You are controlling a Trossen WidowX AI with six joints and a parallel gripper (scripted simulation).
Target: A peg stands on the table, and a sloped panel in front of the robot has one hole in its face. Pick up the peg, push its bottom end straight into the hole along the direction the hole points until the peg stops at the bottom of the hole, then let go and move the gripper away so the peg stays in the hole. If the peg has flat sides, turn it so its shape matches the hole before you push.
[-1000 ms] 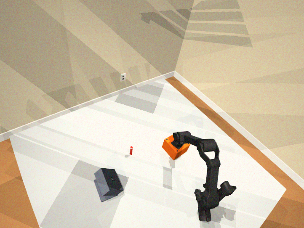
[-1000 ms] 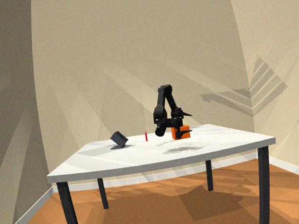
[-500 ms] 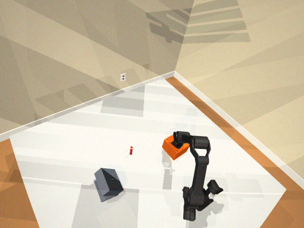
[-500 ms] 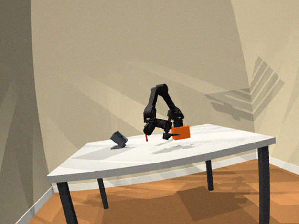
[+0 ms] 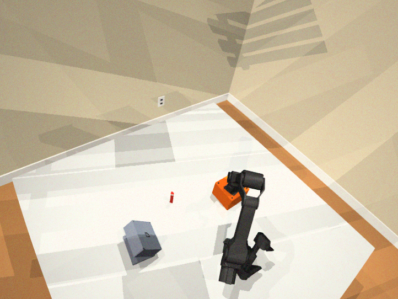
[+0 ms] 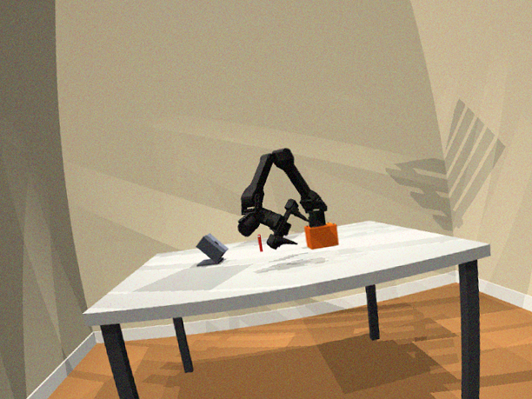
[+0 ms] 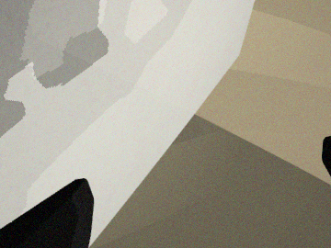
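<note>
The red flat-sided peg lies 50 mm ahead of my gripper tip, 480 mm to the right of it and 50 mm below it. The rest, counted from my gripper tip: grey sloped panel: 280 mm ahead, 420 mm to the right, 50 mm below.
</note>
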